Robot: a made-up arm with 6 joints. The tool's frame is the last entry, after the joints.
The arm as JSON. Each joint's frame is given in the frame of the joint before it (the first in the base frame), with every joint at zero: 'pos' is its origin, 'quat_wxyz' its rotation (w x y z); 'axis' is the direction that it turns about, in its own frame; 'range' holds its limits. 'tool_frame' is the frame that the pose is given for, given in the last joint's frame.
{
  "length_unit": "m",
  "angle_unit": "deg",
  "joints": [
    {
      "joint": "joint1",
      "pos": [
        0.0,
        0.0,
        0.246
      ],
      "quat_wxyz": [
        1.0,
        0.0,
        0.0,
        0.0
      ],
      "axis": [
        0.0,
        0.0,
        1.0
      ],
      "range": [
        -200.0,
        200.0
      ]
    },
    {
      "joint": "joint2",
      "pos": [
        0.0,
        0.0,
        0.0
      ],
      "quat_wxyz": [
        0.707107,
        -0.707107,
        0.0,
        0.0
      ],
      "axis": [
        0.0,
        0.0,
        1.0
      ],
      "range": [
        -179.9,
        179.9
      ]
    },
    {
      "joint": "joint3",
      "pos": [
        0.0,
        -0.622,
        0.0
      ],
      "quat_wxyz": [
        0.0,
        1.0,
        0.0,
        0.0
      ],
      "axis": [
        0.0,
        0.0,
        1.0
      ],
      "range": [
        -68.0,
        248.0
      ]
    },
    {
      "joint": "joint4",
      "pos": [
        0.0,
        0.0,
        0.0
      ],
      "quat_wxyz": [
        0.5,
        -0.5,
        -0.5,
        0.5
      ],
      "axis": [
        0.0,
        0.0,
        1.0
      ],
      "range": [
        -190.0,
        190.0
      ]
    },
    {
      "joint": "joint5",
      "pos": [
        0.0,
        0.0,
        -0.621
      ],
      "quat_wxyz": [
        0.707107,
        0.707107,
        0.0,
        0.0
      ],
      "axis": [
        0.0,
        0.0,
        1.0
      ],
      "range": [
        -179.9,
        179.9
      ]
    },
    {
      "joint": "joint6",
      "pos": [
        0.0,
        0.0,
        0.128
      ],
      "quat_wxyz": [
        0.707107,
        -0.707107,
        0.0,
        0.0
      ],
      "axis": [
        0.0,
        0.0,
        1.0
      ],
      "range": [
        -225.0,
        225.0
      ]
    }
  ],
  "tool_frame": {
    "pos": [
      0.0,
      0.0,
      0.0
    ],
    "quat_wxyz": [
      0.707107,
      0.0,
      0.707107,
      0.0
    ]
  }
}
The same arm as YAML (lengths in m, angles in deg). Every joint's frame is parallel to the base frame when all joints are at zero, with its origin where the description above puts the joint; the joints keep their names.
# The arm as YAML. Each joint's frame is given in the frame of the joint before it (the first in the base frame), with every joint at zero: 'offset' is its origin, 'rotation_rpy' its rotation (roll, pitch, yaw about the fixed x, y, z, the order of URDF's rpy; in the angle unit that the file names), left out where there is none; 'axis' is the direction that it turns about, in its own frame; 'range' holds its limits. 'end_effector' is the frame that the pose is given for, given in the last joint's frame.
length_unit: m
angle_unit: deg
chain:
  - id: joint1
    offset: [0.0, 0.0, 0.246]
    axis: "+z"
    range: [-200.0, 200.0]
  - id: joint2
    offset: [0.0, 0.0, 0.0]
    axis: "+y"
    range: [-179.9, 179.9]
  - id: joint3
    offset: [0.0, 0.0, 0.622]
    axis: "-y"
    range: [-68.0, 248.0]
  - id: joint4
    offset: [0.0, 0.0, 0.0]
    axis: "-x"
    range: [-190.0, 190.0]
  - id: joint5
    offset: [0.621, 0.0, 0.0]
    axis: "-y"
    range: [-179.9, 179.9]
  - id: joint6
    offset: [0.0, -0.128, 0.0]
    axis: "-x"
    range: [-225.0, 225.0]
end_effector:
  offset: [0.0, 0.0, 0.0]

